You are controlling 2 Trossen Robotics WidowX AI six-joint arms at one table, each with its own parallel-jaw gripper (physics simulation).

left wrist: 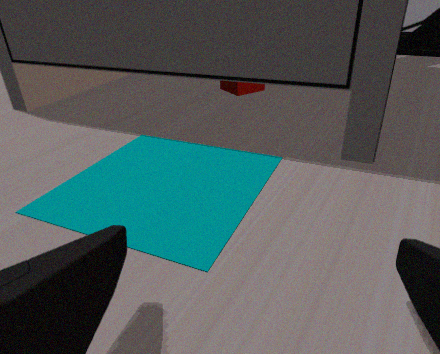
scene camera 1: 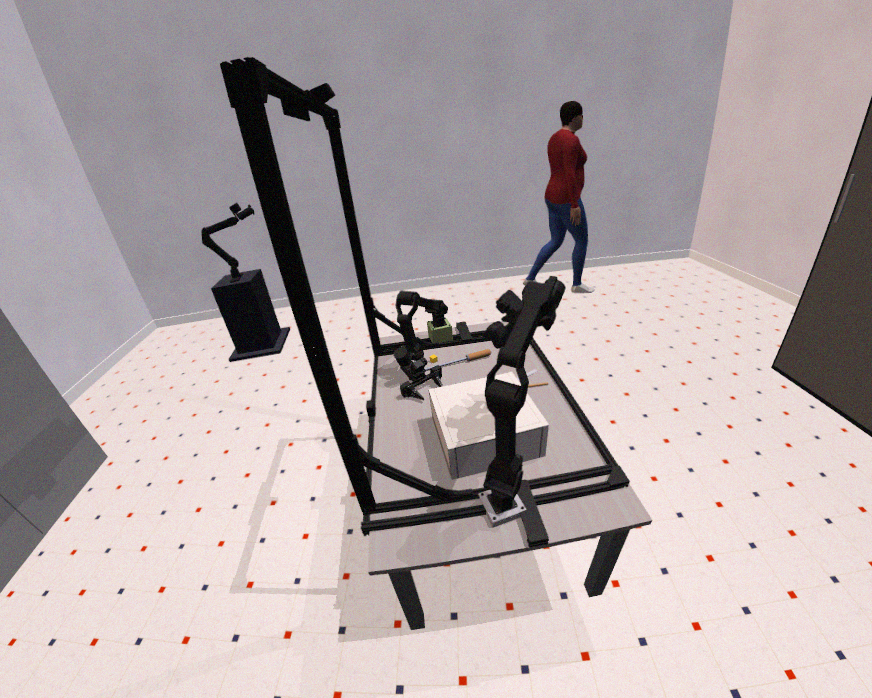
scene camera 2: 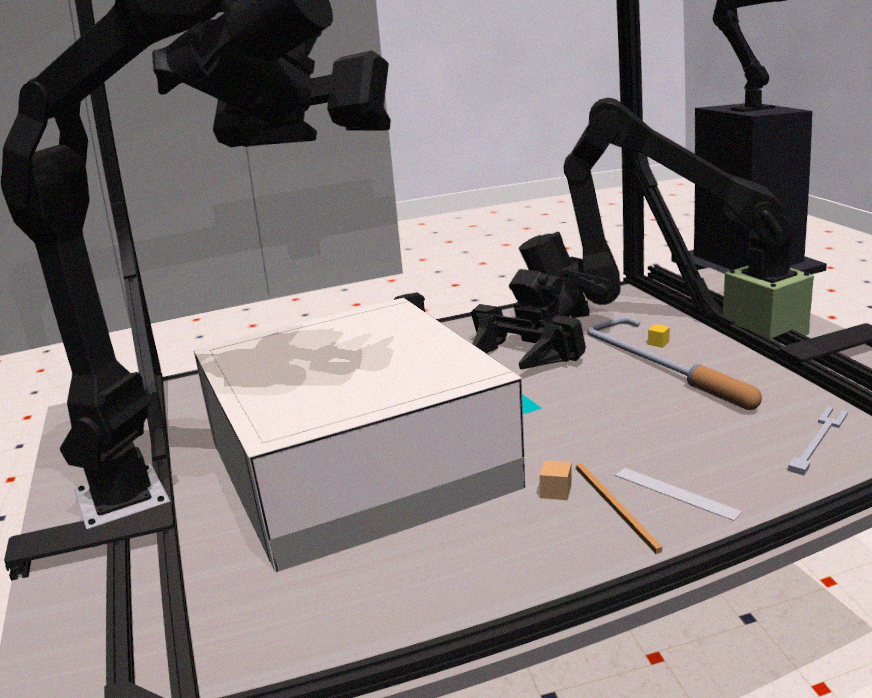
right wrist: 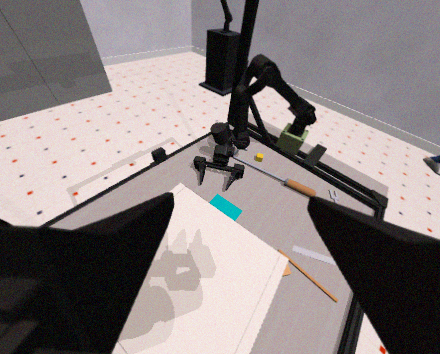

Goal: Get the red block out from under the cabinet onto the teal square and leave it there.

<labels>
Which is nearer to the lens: the wooden-handled hook tool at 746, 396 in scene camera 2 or the thin wooden stick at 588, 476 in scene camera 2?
The thin wooden stick.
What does the metal ruler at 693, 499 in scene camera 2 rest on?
The table.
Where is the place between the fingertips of my left gripper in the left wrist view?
261, 245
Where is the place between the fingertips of my left gripper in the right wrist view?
213, 187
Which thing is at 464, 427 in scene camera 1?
A white cabinet.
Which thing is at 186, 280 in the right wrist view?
A white cabinet.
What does the tan cube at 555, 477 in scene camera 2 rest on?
The table.
</labels>
